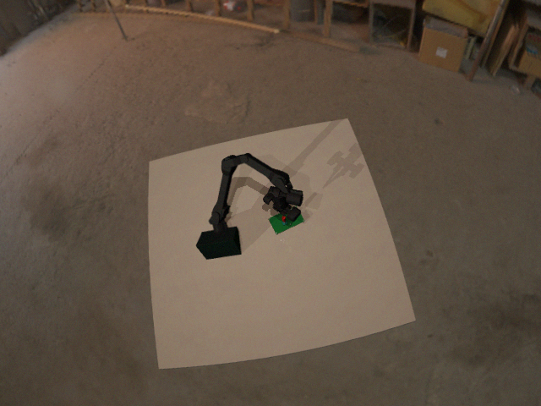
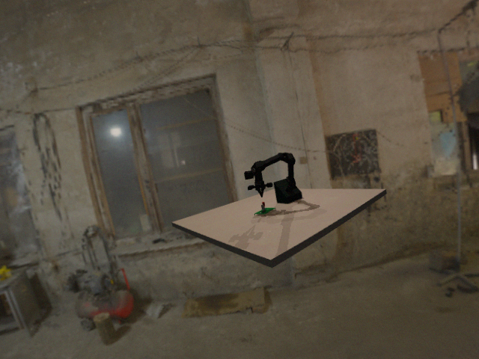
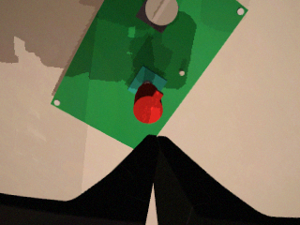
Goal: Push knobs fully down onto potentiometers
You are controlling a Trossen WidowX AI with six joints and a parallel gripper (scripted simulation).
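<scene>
Now: the red knob 6 cm below my gripper tip. From my gripper tip the other things lie so: grey knob 5 cm ahead, 4 cm to the left, 6 cm below.
</scene>
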